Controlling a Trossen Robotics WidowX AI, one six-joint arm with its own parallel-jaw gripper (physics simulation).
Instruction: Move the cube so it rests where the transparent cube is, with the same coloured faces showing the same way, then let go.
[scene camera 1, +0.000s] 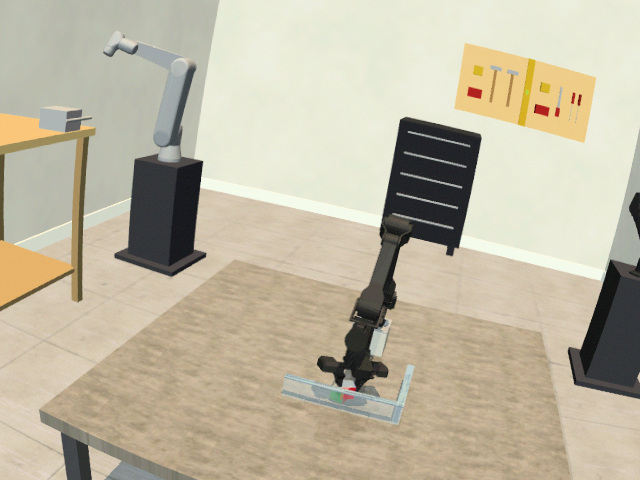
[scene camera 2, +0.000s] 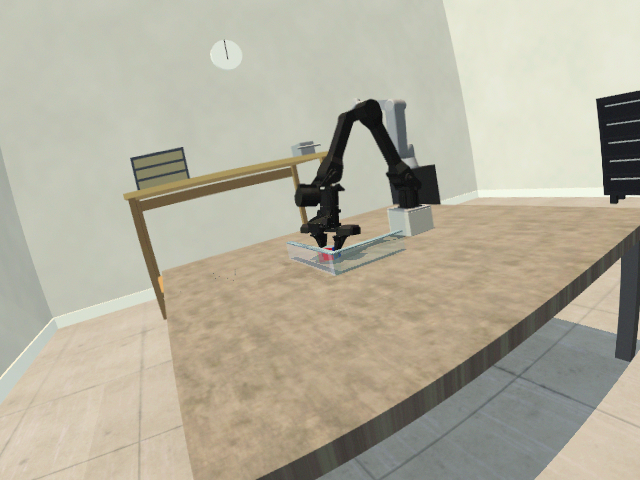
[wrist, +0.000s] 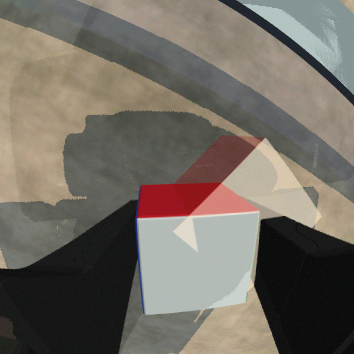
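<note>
The solid cube (scene camera 1: 348, 394) (scene camera 2: 326, 254) (wrist: 195, 265) stands upright on the table, inside the corner of a clear low wall. In the wrist view its pale top faces the camera, with red on the far side, a thin blue edge at left and a thin green edge at right. My gripper (scene camera 1: 349, 386) (scene camera 2: 330, 248) (wrist: 185, 206) is shut on the cube, one finger at its blue side and one at its green side. The transparent cube (wrist: 277, 185) overlaps the solid cube at the upper right and is turned about 45 degrees to it. In the scene views the two are hard to tell apart.
The clear L-shaped wall (scene camera 1: 372, 407) (scene camera 2: 305, 253) (wrist: 305, 45) runs close beside the cubes, beyond them in the wrist view. The arm's pale base block (scene camera 1: 381, 338) (scene camera 2: 417, 221) stands on the table (scene camera 1: 206, 330) (scene camera 2: 361, 335).
</note>
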